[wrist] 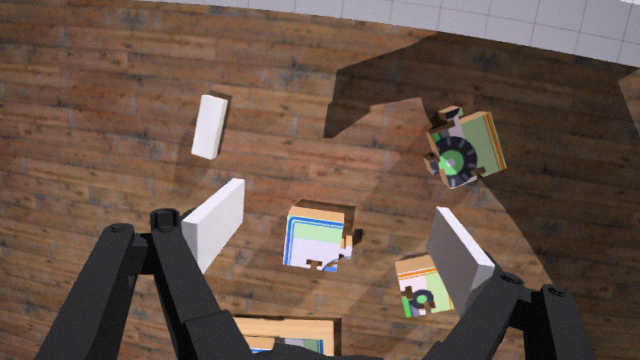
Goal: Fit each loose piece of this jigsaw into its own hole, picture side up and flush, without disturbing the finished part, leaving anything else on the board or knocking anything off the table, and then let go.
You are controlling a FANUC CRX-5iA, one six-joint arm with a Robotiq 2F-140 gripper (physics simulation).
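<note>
My gripper (pixel 336 214) is open, with its white finger pads far apart and nothing between them. A loose jigsaw piece (pixel 312 240) with a blue border on two sides lies picture side up on the table, below and between the fingers. A second piece (pixel 439 285) with orange stripes and a small wheel lies picture side up, partly hidden by the right finger. A third, larger piece (pixel 482 142) with a big dark wheel and orange stripes lies turned, picture side up, at the upper right. The jigsaw board (pixel 300 326) shows in part at the bottom edge, mostly hidden by the gripper.
A white block (pixel 209 127) lies on the wooden table (pixel 125 125) at the upper left, beyond the left finger. The table's far edge runs along the top, with a pale tiled floor (pixel 510 25) beyond it. Dark shadows cover the right side.
</note>
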